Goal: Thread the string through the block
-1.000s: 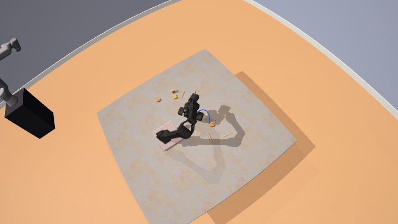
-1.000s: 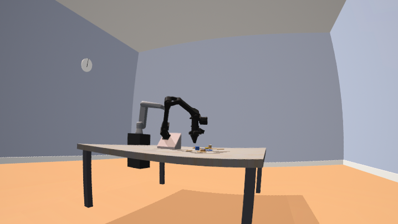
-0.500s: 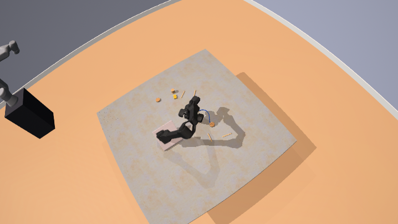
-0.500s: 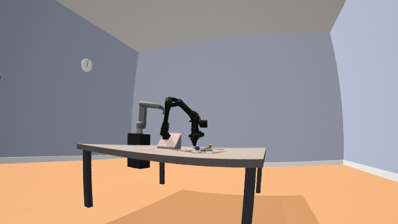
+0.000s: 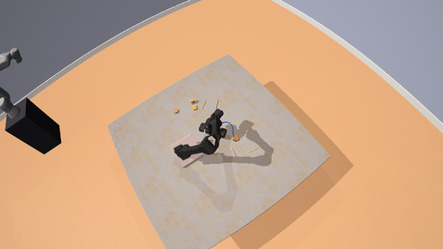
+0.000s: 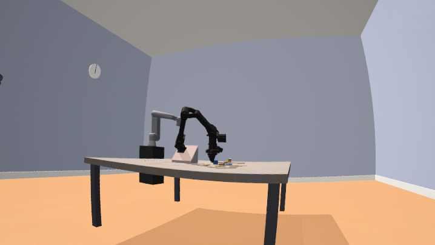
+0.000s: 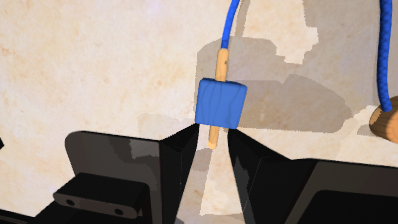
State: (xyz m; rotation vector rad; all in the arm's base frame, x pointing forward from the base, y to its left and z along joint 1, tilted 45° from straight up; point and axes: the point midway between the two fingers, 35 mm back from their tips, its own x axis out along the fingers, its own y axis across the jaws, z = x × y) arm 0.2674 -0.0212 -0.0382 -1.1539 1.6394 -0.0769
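My gripper tip is 2 cm to the right of the blue block and 2 cm short of it. Round my gripper tip: thin wooden stick (3 cm to the left, 3 cm ahead); then round wooden button (12 cm ahead, 10 cm to the right); then yellow block (30 cm to the left).
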